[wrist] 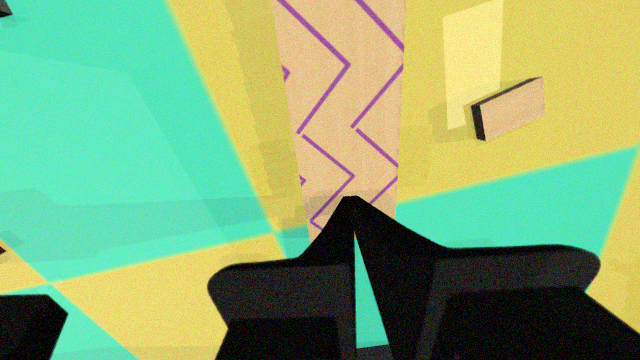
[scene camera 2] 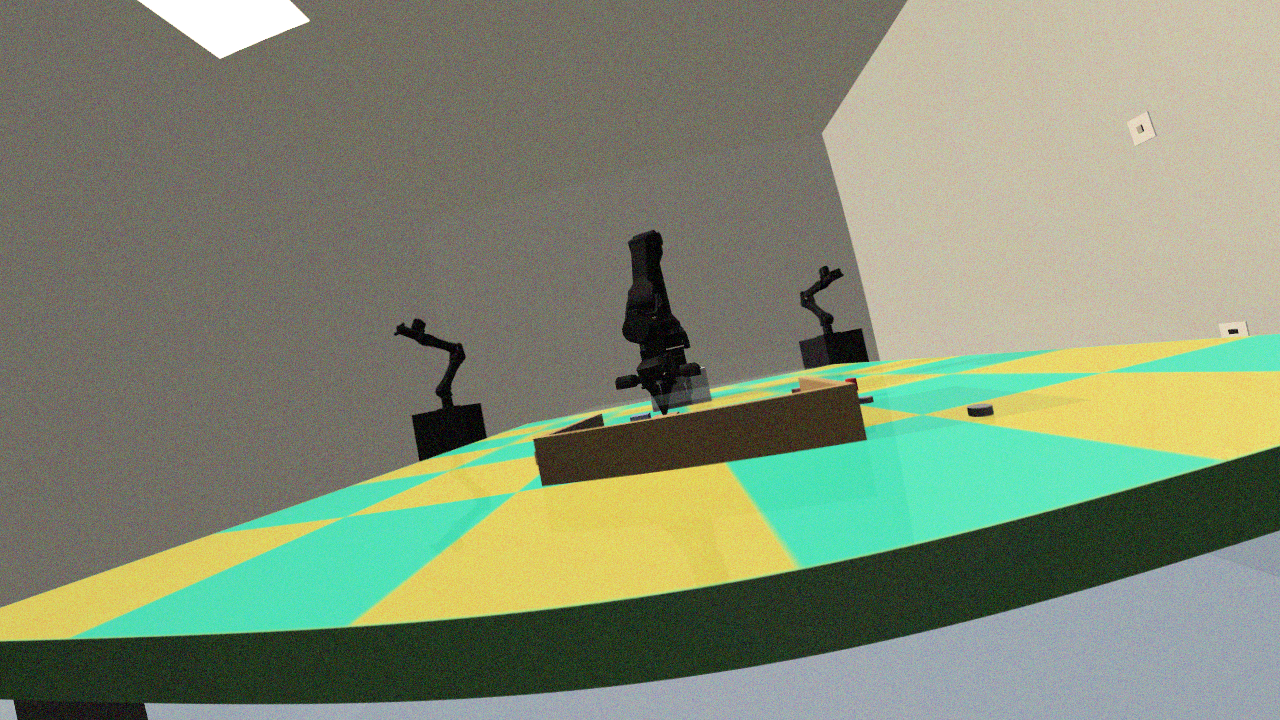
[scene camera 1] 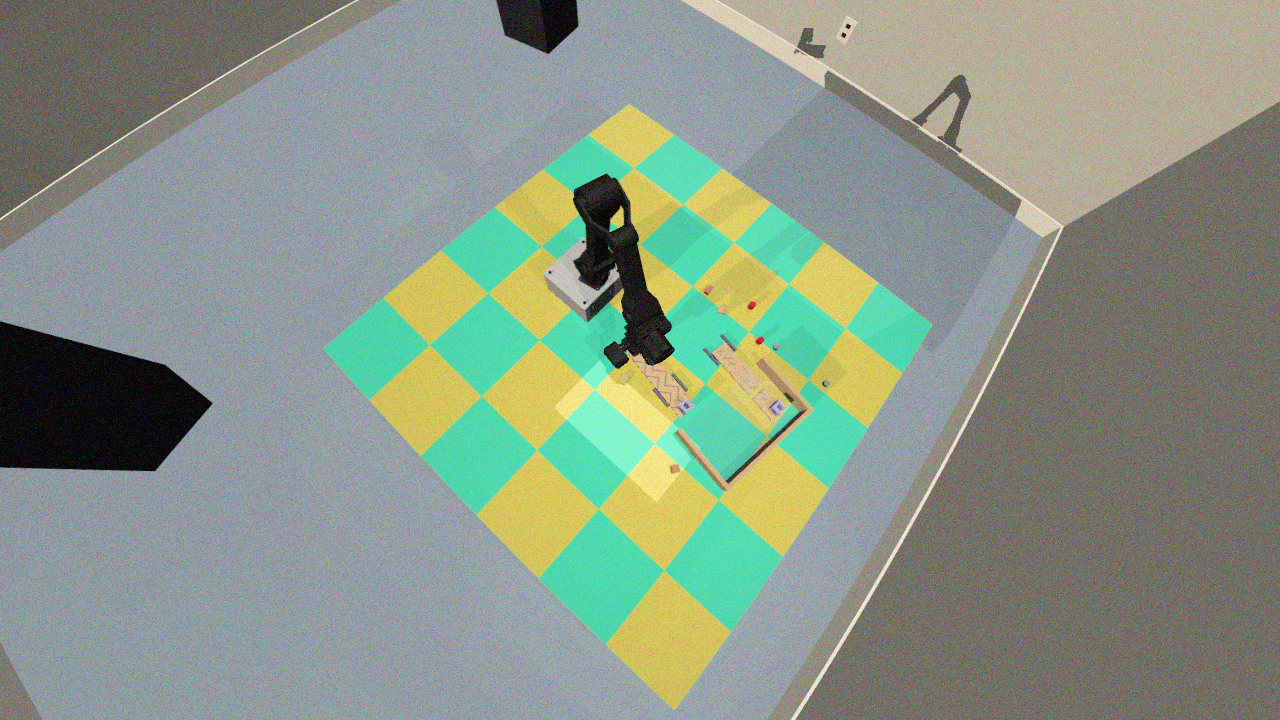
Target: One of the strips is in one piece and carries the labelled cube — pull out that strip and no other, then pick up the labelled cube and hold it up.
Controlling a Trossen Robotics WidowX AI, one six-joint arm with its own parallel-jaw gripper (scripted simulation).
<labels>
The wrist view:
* my gripper: 350, 202
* zigzag strip: 343, 74
</labels>
